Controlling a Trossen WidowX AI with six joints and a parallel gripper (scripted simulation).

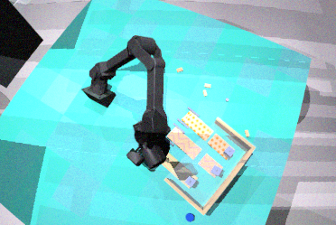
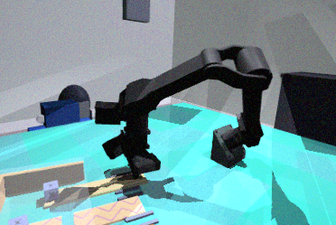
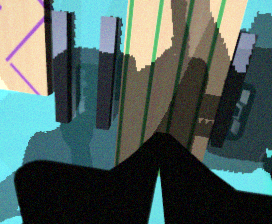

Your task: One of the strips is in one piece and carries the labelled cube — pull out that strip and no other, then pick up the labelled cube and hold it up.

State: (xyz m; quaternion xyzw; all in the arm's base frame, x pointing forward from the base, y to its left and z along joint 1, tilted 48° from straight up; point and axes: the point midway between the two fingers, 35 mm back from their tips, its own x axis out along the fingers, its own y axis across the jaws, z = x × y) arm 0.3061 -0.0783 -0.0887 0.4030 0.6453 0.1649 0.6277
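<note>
My gripper tip is 9 cm short of the strip and 3 cm to the left of it. From my gripper tip the other things lie so: blue disc (24 cm ahead, 20 cm to the right); then tan bit (34 cm to the left, 12 cm ahead).
</note>
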